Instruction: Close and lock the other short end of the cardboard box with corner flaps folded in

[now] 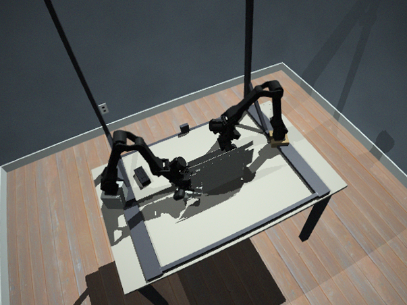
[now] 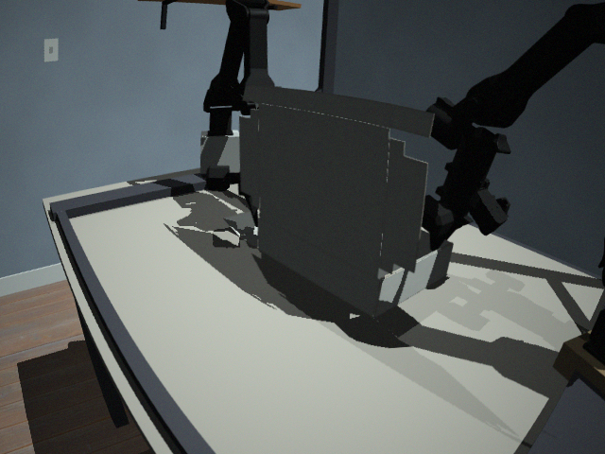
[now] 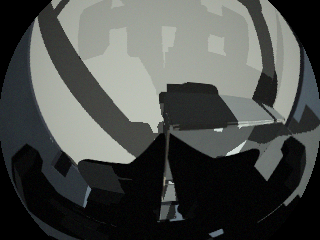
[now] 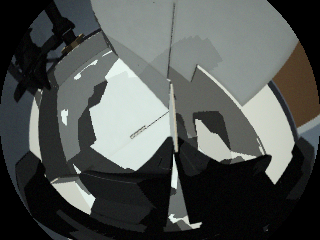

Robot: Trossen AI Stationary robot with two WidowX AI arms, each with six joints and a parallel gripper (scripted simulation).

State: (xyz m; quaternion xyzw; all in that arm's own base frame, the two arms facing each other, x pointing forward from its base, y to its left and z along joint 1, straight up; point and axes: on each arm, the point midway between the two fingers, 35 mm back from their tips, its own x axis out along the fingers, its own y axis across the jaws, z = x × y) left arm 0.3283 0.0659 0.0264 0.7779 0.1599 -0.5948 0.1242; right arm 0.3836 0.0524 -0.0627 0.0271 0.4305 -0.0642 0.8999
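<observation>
The dark block is 210 mm to the right of my right hand, 200 mm behind it and 30 mm below it.
</observation>
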